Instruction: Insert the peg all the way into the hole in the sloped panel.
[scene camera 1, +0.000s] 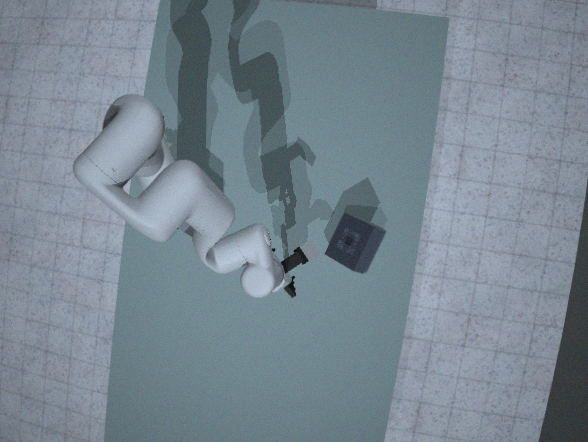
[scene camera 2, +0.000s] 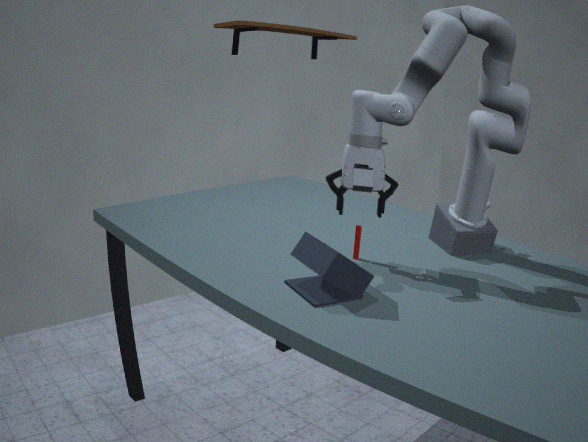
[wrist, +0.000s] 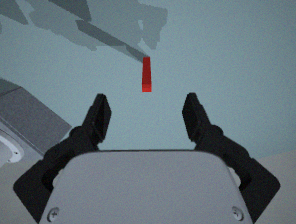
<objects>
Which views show my gripper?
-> Scene camera 1, scene camera 2 and the wrist view: all of them.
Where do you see my gripper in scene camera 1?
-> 280, 265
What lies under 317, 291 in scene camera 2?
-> A dark base plate.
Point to my gripper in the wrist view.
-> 146, 102
</objects>
